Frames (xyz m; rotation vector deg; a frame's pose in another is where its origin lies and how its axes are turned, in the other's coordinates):
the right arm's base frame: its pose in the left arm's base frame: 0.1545 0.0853 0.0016 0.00 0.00 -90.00
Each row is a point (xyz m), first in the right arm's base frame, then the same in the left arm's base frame.
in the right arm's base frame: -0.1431 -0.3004 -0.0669
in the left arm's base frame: -0.1459 0.2284 -0.0653
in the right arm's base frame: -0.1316 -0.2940 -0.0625
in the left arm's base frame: -0.1395 0.2169 -0.0609
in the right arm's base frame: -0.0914 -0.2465 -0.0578
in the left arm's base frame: -0.0920 0.1767 -0.0562
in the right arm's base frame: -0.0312 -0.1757 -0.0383
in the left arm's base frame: -0.0212 0.1165 -0.0367
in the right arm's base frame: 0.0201 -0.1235 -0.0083
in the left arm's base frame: 0.0310 0.0652 -0.0067
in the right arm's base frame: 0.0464 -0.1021 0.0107
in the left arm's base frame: 0.0524 0.0389 0.0123
